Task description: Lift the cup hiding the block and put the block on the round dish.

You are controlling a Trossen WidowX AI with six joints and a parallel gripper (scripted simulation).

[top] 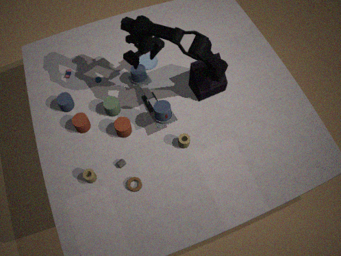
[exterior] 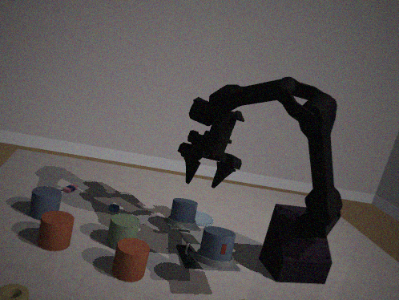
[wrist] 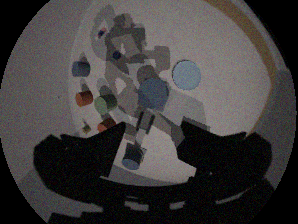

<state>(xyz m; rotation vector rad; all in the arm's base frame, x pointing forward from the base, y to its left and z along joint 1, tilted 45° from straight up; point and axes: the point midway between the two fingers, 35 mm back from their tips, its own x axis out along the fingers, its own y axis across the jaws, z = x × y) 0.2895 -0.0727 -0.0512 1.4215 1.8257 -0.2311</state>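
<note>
Right now my gripper tip is 2 cm short of the grey block, 2 cm to the left of it and 11 cm above it. Also, from my gripper tip: blue disc 22 cm ahead, 9 cm to the right, 15 cm below; pale blue round dish 4 cm behind, 13 cm to the right, 15 cm below; balance 11 cm to the left, 12 cm below.
</note>
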